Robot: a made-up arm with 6 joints. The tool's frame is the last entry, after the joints. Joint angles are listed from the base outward.
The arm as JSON. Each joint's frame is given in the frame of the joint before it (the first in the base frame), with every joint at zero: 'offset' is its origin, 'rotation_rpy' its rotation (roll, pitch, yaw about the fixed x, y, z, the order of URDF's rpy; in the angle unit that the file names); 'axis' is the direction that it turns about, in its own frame. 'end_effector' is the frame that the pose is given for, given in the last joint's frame.
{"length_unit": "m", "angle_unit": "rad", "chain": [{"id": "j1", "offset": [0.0, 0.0, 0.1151], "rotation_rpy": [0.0, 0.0, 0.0], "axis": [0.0, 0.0, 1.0]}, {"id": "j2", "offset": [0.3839, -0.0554, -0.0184], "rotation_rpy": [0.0, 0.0, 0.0], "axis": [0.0, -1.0, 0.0]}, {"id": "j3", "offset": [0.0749, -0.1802, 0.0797], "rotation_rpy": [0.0, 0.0, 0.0], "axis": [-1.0, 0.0, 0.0]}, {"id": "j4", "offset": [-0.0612, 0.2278, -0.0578], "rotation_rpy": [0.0, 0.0, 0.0], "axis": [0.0, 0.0, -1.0]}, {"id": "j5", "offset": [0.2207, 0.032, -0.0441], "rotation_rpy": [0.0, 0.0, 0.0], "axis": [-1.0, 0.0, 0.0]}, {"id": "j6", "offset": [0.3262, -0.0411, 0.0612], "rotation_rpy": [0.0, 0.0, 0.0], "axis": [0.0, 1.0, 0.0]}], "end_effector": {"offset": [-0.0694, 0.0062, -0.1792], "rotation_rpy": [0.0, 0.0, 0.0]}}
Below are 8 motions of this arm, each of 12 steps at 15 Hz.
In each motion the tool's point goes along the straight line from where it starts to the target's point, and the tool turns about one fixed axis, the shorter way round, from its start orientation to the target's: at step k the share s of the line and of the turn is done. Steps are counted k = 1, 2, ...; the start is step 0. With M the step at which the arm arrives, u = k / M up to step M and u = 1 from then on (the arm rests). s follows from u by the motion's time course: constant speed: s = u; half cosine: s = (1 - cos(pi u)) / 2; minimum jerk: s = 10 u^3 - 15 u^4 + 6 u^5.
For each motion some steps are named. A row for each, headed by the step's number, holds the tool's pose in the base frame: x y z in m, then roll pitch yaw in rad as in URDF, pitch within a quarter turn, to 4 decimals.
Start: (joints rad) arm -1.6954 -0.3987 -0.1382 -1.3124 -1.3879 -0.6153
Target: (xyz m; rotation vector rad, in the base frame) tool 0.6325 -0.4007 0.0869 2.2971 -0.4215 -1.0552
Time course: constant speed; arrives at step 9
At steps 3, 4, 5, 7, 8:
3: 0.5850 -0.4616 0.1111 1.9141 0.3038 -0.9349
4: 0.5929 -0.4515 0.1071 1.9645 0.3634 -0.9008
5: 0.6008 -0.4413 0.1031 2.0183 0.4213 -0.8627
7: 0.6167 -0.4210 0.0950 2.1383 0.5306 -0.7723
8: 0.6246 -0.4109 0.0909 2.2055 0.5813 -0.7192

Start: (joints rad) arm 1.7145 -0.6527 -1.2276 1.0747 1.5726 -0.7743
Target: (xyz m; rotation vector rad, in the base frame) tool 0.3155 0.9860 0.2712 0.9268 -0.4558 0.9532
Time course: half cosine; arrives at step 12
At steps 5, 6, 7, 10, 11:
5: 0.2637 0.6418 -0.0697 -0.1608 0.2223 1.4834
6: 0.2743 0.7125 0.0004 -0.0536 -0.0167 1.4134
7: 0.2850 0.7833 0.0705 0.0738 -0.2461 1.3154
10: 0.3100 0.9494 0.2349 0.5468 -0.6984 0.8960
11: 0.3141 0.9767 0.2620 0.6623 -0.7507 0.7883

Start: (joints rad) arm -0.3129 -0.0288 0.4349 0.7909 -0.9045 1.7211
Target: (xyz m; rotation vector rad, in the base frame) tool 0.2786 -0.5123 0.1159 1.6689 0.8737 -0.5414
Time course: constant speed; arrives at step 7
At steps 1, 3, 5, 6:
1: 0.4241 -0.5216 0.1814 1.3927 0.9782 0.3776
3: 0.3756 -0.5185 0.1596 1.6054 0.9298 0.4049
5: 0.3271 -0.5154 0.1377 1.8028 0.8792 0.4140
6: 0.3028 -0.5138 0.1268 1.8969 0.8537 0.4126

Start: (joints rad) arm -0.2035 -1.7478 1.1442 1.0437 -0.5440 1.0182
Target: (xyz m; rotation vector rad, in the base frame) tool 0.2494 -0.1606 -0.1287 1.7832 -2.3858 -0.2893
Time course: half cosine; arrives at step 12
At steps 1, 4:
1: 0.3836 -0.4429 -0.1056 -2.0777 0.6555 -2.0410
4: 0.3518 -0.3760 -0.1111 -2.4144 0.4863 -2.0865

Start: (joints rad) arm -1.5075 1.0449 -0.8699 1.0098 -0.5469 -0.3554
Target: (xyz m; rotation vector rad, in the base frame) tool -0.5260 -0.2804 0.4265 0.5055 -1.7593 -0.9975
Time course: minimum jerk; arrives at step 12
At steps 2, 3, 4, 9, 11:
2: -0.1502 -0.7486 0.3048 1.8192 -0.0731 -2.4271
3: -0.1767 -0.7156 0.3134 1.8208 -0.1104 -2.4049
4: -0.2181 -0.6640 0.3268 1.8216 -0.1688 -2.3702
9: -0.4857 -0.3307 0.4134 1.7712 -0.5419 -2.1245
11: -0.5240 -0.2829 0.4259 1.7541 -0.5940 -2.0830

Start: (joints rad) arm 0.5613 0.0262 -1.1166 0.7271 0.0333 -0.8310
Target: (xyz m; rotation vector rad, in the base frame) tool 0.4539 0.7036 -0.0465 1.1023 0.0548 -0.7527
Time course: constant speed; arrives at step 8
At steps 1, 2, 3, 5, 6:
1: 0.7632 0.3955 -0.0769 0.7778 0.0911 -0.4835
2: 0.7190 0.4395 -0.0725 0.8147 0.1344 -0.5052
3: 0.6748 0.4835 -0.0682 0.8508 0.1785 -0.5254
5: 0.5864 0.5716 -0.0595 0.9215 0.2686 -0.5616
6: 0.5423 0.6156 -0.0552 0.9563 0.3145 -0.5775

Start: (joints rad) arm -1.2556 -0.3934 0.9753 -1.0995 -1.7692 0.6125
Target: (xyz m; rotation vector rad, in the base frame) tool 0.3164 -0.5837 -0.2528 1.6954 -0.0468 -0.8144
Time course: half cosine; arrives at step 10
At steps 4, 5, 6, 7, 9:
4: 0.1711 -0.3878 -0.3534 2.1050 0.7385 0.3569
5: 0.2054 -0.4340 -0.3297 1.9672 0.7160 0.1233
6: 0.2397 -0.4803 -0.3059 1.8434 0.6709 -0.0977
7: 0.2707 -0.5220 -0.2845 1.7486 0.6137 -0.2825
9: 0.3110 -0.5764 -0.2566 1.6515 0.5208 -0.5015

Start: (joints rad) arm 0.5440 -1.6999 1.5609 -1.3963 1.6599 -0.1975
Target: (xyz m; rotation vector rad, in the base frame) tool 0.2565 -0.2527 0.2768 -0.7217 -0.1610 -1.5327
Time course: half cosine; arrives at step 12
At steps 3, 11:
3: -0.0374 -0.3659 0.0290 -0.0995 -0.2254 -2.4448
11: 0.2506 -0.2550 0.2719 -0.3815 -0.5500 -1.5067

